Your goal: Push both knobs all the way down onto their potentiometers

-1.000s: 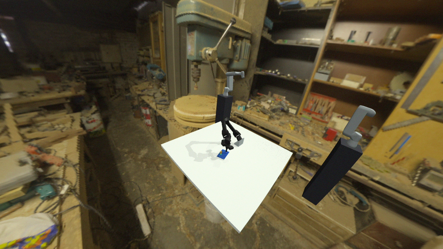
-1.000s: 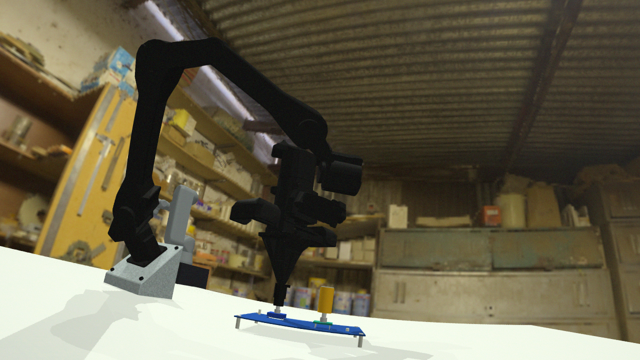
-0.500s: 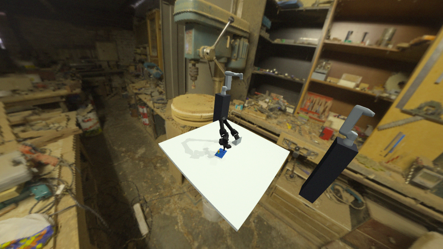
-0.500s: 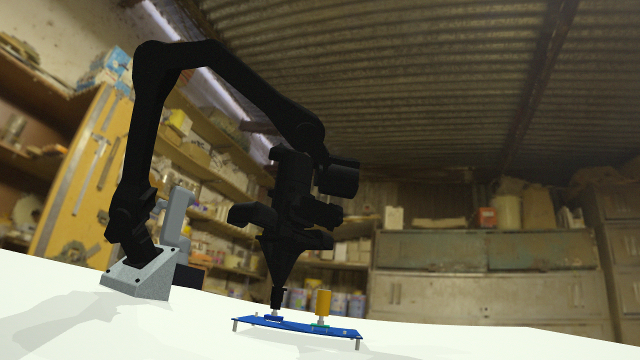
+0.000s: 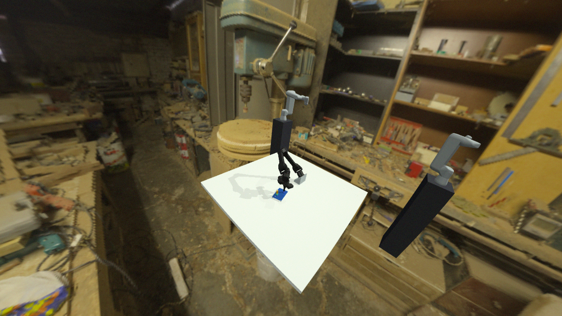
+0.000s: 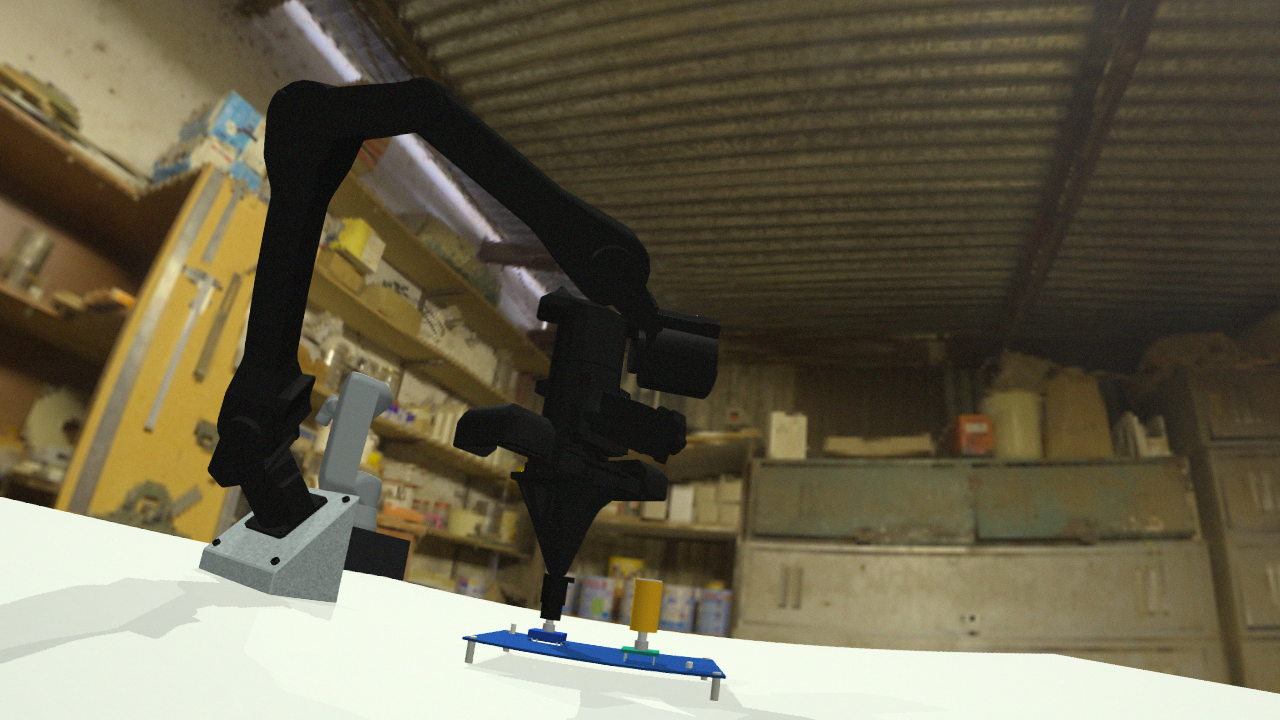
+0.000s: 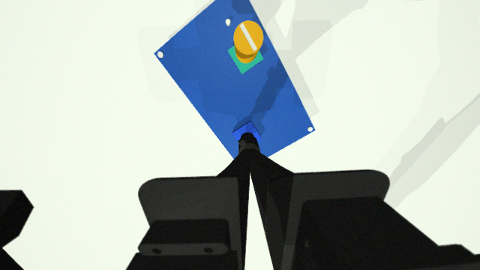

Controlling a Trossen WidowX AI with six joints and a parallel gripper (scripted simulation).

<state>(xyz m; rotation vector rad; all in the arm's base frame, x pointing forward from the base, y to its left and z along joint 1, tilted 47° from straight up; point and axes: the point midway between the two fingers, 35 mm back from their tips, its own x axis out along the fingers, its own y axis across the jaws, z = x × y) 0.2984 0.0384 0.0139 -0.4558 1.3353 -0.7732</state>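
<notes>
Now: gripper tip 10 mm above the black knob. Round my gripper tip: yellow knob 80 mm ahead, 20 mm to the right, 10 mm below.
</notes>
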